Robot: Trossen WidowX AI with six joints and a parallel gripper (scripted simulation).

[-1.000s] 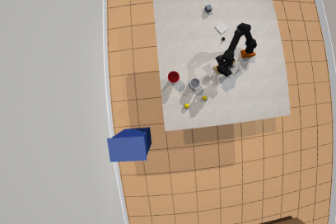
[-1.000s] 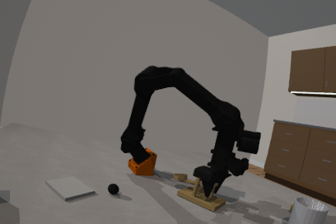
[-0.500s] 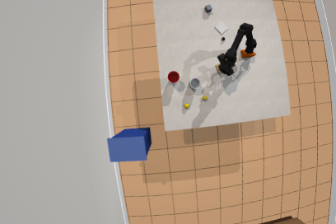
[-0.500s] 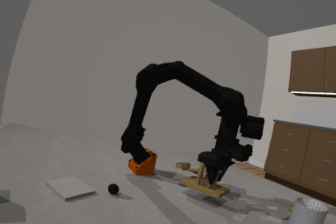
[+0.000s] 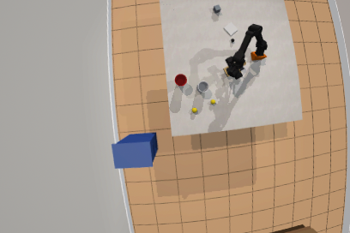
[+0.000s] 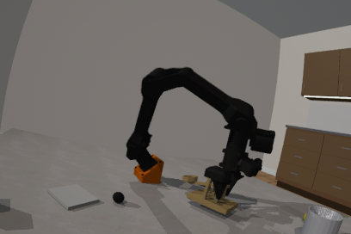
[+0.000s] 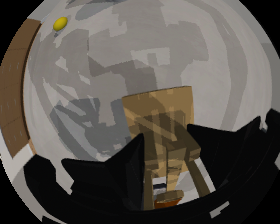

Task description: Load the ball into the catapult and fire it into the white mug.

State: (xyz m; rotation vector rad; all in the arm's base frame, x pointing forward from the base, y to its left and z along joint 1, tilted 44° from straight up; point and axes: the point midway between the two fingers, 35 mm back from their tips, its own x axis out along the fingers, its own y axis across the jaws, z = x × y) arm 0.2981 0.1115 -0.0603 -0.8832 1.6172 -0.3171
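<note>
My gripper tip is now 80 mm past the black ball, 280 mm to the left of it and 40 mm above it. Round my gripper tip: wooden catapult: 60 mm behind, 20 mm to the right, 20 mm above; flat white slab: 90 mm behind, 400 mm to the right, 50 mm below; white mug: 260 mm ahead, 120 mm to the left, 30 mm below.
</note>
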